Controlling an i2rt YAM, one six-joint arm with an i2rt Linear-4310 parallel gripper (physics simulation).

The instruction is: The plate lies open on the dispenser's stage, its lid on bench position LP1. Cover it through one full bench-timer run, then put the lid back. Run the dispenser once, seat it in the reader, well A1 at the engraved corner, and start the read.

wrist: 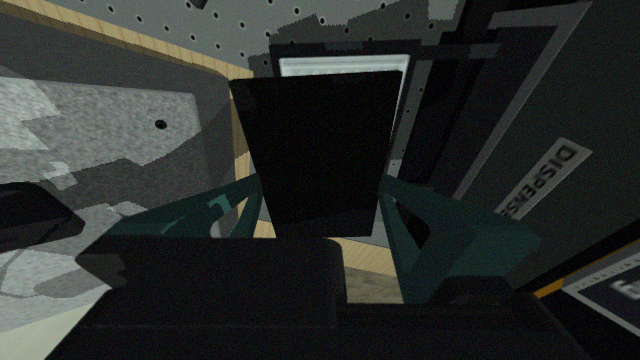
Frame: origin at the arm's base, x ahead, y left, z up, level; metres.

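Where they show: gripper, between the fingertips: (320,180).
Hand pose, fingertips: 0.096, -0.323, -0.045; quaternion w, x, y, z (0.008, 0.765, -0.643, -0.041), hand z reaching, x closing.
Each offset is from my fingertips to the top centre of the thing, as dx, dy, dz. "spot": to the spot under its first point. Level surfaces: height alone.
My gripper (320,180) is shut on a flat black slab, the lid @(+0.002, +0.000, +0.011) (320,150), with one green fingertip against each side edge. The lid fills the middle of the view and hides much of what is beneath it. The plate @(+0.008, -0.013, -0.036) (345,65) lies behind and below the lid; its pale far rim and a thin strip of its right edge show. The plate is in the dark frame of the stage @(spot: +0.069, +0.029, -0.049) (300,49). The dispenser @(spot: +0.063, -0.113, -0.016) (525,115) stands on the right with its name label. The LP1 label, the wells and corner A1 do not show. I cannot identify the reader.
A grey perforated bench plate @(dz -0.131) (165,12) runs across the top. At the left is a dark grey surface with a speckled panel (125,115), edged by a wooden strip (130,37). A black rounded part (37,215) is at the left edge. A partly visible marked panel @(spot: +0.023, -0.119, +0.062) (605,282) is at lower right.
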